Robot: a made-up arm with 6 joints. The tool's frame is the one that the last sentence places.
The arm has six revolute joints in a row. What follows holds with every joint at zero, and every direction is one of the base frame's. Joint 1 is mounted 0.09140 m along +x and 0.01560 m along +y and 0.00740 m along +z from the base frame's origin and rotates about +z. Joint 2 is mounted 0.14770 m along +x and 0.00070 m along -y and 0.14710 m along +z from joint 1 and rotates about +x. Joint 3 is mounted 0.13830 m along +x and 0.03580 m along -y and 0.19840 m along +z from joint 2 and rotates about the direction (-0.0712, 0.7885, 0.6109). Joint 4 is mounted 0.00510 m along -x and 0.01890 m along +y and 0.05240 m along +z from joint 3 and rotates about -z. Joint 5 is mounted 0.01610 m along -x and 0.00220 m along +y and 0.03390 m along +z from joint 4 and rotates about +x. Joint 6 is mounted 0.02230 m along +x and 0.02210 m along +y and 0.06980 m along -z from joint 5 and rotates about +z. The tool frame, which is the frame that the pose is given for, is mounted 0.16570 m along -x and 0.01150 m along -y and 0.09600 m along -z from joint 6; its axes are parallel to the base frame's.
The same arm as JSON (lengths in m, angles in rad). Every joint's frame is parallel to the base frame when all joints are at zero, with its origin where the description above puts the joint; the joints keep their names.
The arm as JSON. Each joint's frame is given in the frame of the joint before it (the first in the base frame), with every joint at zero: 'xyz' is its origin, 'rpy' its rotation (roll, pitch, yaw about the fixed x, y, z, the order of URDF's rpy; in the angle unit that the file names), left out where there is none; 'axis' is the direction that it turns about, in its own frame. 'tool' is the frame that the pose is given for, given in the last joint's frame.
{"units": {"length": "m", "angle": "rad"}, "joints": [
  {"name": "joint 1", "type": "revolute", "origin": {"xyz": [0.0914, 0.0156, 0.0074]}, "axis": [0.0, 0.0, 1.0]},
  {"name": "joint 2", "type": "revolute", "origin": {"xyz": [0.1477, -0.0007, 0.1471]}, "axis": [1.0, 0.0, 0.0]},
  {"name": "joint 3", "type": "revolute", "origin": {"xyz": [0.1383, -0.0358, 0.1984]}, "axis": [-0.0712, 0.7885, 0.6109]},
  {"name": "joint 4", "type": "revolute", "origin": {"xyz": [-0.0051, 0.0189, 0.0524]}, "axis": [0.0, 0.0, -1.0]},
  {"name": "joint 5", "type": "revolute", "origin": {"xyz": [-0.0161, 0.0022, 0.0339]}, "axis": [1.0, 0.0, 0.0]},
  {"name": "joint 6", "type": "revolute", "origin": {"xyz": [0.0223, 0.0221, -0.0698]}, "axis": [0.0, 0.0, 1.0]}
], "tool": {"origin": {"xyz": [-0.1657, -0.0115, -0.096]}}}

